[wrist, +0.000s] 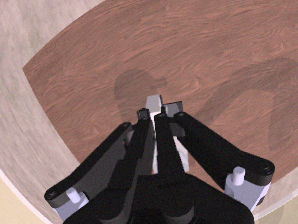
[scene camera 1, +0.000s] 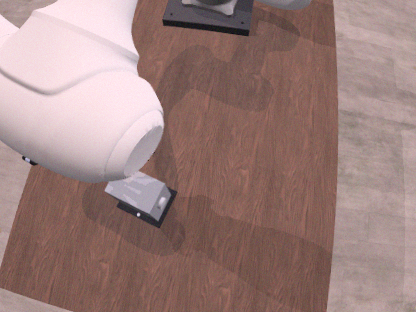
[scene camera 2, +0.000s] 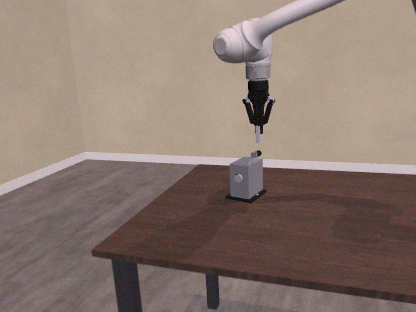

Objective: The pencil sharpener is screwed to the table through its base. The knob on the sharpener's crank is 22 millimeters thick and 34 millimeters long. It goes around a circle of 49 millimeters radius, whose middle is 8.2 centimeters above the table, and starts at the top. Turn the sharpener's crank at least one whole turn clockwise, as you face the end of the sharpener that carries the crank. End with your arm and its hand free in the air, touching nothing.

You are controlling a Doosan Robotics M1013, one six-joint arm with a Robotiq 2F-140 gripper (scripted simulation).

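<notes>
Scene camera 2: my gripper (scene camera 2: 259,142), grey pencil sharpener (scene camera 2: 246,174). Wrist view: my gripper (wrist: 155,104).
</notes>
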